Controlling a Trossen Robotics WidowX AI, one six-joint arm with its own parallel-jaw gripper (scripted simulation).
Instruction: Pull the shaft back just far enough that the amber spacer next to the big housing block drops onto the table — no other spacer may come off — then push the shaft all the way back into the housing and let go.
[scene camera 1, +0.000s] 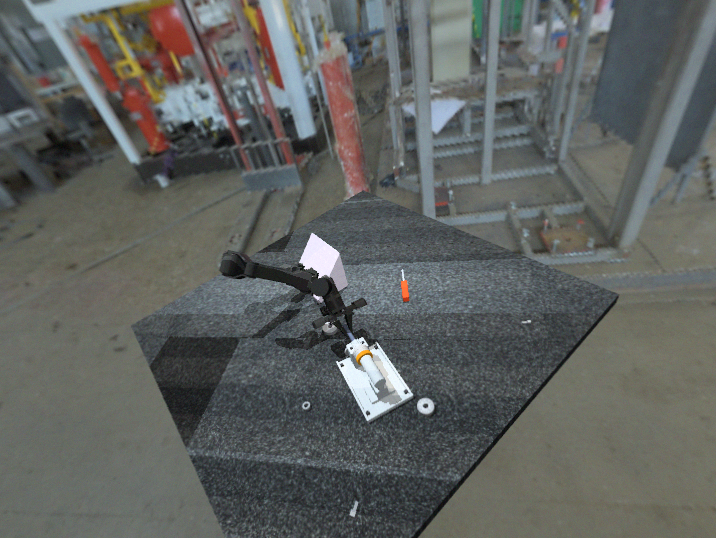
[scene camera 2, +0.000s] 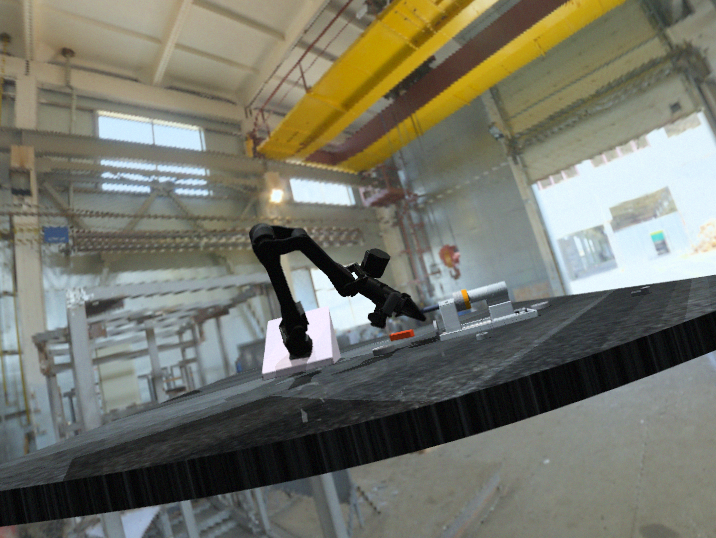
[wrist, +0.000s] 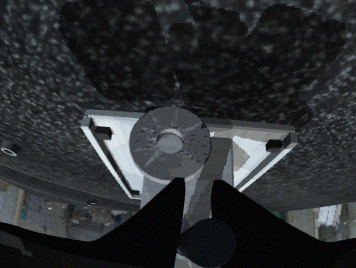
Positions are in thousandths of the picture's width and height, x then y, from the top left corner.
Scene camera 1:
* my gripper: 490, 627
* white block: 526, 717
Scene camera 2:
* my gripper: 594, 594
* white block: 699, 572
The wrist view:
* my gripper: 555, 703
